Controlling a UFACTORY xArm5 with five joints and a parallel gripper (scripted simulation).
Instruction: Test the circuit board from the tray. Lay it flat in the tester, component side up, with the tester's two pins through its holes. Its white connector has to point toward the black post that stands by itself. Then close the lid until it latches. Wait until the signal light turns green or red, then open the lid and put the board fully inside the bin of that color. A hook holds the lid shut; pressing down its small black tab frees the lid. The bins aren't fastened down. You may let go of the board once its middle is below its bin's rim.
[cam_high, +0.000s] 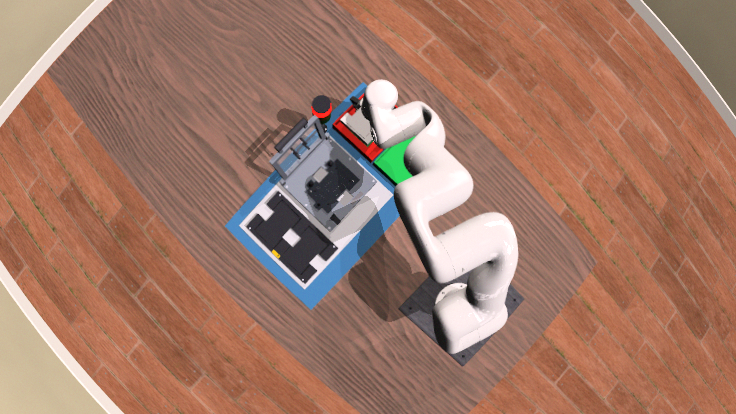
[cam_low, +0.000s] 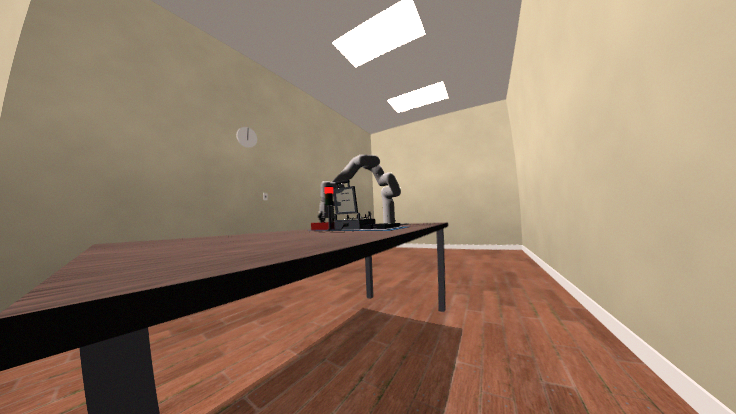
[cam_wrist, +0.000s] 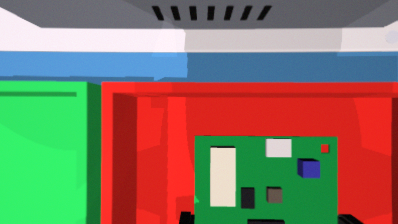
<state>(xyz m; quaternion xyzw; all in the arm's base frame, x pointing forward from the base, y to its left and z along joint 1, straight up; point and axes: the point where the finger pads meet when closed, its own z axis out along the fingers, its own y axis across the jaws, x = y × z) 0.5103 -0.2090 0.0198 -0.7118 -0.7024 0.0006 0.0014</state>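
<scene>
Now: the red bin 1 cm below my hand. The rest, counted from my hand: green bin 15 cm behind, 1 cm below; green circuit board 1 cm below; tester lid 20 cm to the left, 16 cm above, 7 cm ahead.
</scene>
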